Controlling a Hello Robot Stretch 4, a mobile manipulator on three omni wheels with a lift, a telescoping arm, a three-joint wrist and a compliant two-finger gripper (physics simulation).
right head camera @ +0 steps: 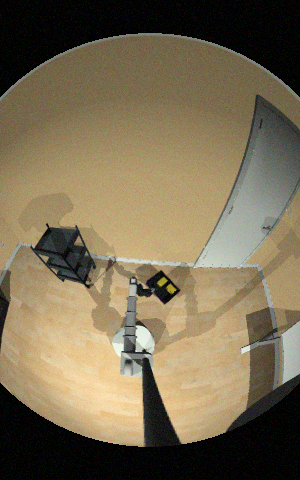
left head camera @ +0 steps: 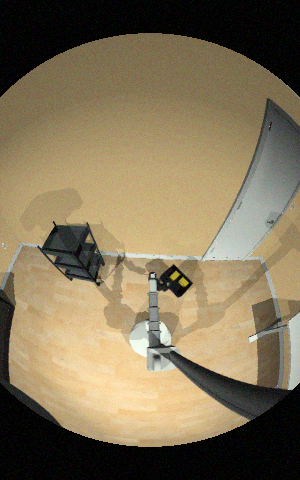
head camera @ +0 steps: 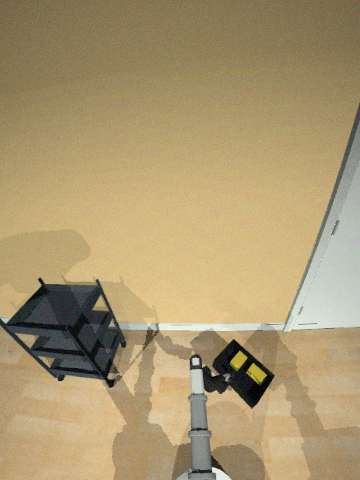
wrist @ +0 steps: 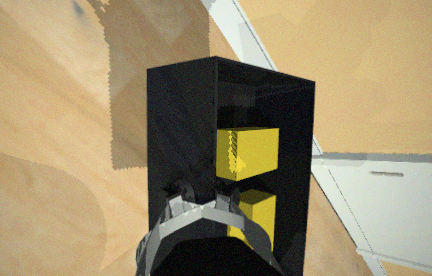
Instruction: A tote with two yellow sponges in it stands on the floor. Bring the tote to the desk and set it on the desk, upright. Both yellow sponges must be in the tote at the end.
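Observation:
A black tote [head camera: 252, 397] [left head camera: 181, 292] [right head camera: 166, 299] [wrist: 182, 125] is upright, its open top facing up, and appears to hang a little above the floor near the back wall. One yellow sponge [head camera: 238, 360] [left head camera: 174, 275] [right head camera: 162, 282] [wrist: 255, 152] and another yellow sponge [head camera: 257, 373] [left head camera: 183, 282] [right head camera: 171, 289] [wrist: 260, 215] lie inside it, side by side and apart. My gripper [head camera: 227, 377] [wrist: 198, 192] is shut on the tote's long side wall, one finger outside and one inside. The fingers partly hide the nearer sponge in the wrist view. I cannot identify the desk.
A dark three-shelf trolley [head camera: 37, 328] [left head camera: 59, 251] stands left of the arm by the back wall. A white door [head camera: 335, 280] [left head camera: 250, 200] [right head camera: 240, 210] is at the right. A thin white edge [left head camera: 267, 333] [right head camera: 260, 345] juts in at the far right. A dark object [left head camera: 5, 335] is at the left edge.

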